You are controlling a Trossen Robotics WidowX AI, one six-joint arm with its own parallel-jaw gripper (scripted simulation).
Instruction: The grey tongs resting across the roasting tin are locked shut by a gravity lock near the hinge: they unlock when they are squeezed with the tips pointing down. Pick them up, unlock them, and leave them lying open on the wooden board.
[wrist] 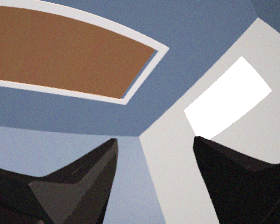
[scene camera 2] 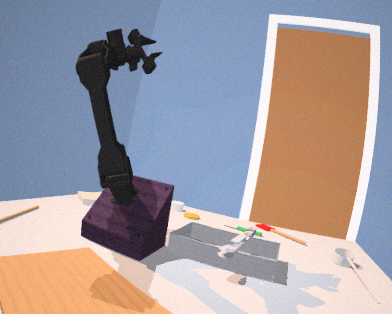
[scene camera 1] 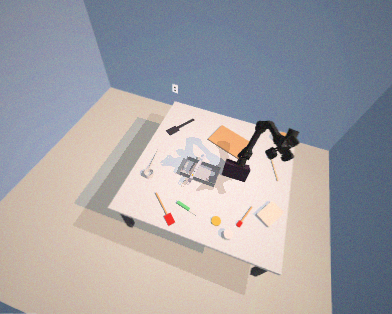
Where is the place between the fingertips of my gripper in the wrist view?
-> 156, 143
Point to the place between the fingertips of my gripper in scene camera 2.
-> At 158, 47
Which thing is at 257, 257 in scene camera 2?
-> A grey roasting tin.
